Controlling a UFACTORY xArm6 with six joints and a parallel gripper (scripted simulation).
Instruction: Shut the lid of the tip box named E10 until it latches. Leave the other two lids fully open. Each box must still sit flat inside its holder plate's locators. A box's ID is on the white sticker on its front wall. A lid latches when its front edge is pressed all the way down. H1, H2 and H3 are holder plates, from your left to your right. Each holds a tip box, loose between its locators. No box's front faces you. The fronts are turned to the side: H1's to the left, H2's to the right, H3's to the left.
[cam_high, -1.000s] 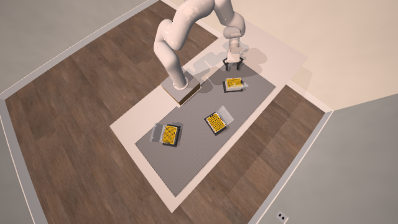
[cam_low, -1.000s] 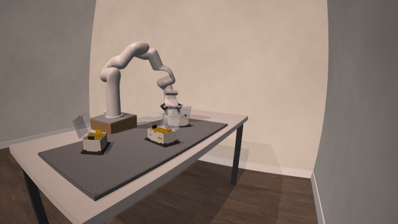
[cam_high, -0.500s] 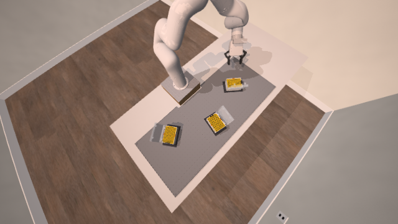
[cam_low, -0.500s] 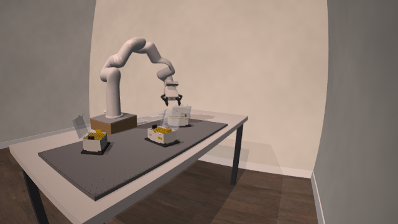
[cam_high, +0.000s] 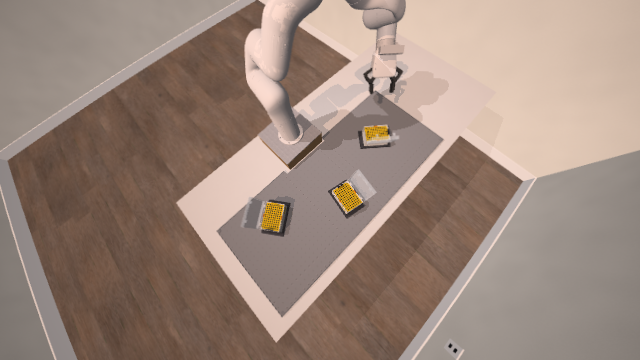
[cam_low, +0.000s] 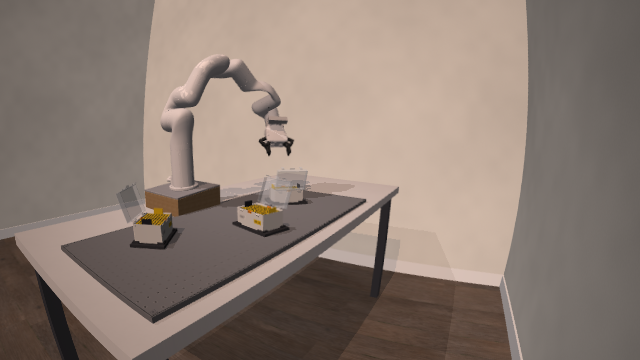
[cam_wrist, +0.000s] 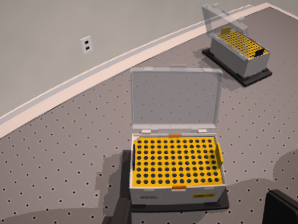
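Right now my hand is 160 mm to the left of the lid, 120 mm short of it and 90 mm above it. From my hand the other things lie so: tip box (120 mm to the right, 120 mm below, 90 mm ahead).
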